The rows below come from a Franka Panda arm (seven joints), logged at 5 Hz.
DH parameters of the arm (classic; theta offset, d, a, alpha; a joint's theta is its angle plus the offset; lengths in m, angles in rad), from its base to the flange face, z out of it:
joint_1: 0 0.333 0 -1.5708
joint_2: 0 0 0 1.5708
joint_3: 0 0.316 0.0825 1.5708
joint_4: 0 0 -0.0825 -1.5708
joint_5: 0 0.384 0 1.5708
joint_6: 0 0 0.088 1.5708
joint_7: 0 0.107 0 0
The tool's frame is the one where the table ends.
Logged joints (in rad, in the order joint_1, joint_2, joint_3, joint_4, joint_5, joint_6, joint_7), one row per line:
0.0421 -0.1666 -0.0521 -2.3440 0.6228 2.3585 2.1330
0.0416 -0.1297 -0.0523 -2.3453 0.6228 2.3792 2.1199
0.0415 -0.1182 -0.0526 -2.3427 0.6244 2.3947 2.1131
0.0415 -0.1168 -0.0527 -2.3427 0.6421 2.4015 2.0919
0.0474 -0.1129 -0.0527 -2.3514 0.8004 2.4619 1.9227
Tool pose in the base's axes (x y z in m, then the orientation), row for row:
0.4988 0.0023 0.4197 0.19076 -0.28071 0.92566 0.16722
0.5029 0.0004 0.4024 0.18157 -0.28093 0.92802 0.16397
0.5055 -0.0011 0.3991 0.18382 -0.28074 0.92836 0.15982
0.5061 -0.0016 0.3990 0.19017 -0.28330 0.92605 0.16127
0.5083 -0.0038 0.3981 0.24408 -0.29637 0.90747 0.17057
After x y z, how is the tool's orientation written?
As a quaternion, w x y z.
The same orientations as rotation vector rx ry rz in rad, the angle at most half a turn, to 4 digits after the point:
-0.7886 2.6005 0.4698
-0.7932 2.6201 0.4629
-0.7917 2.6179 0.4507
-0.7961 2.6024 0.4532
-0.8094 2.4783 0.4658

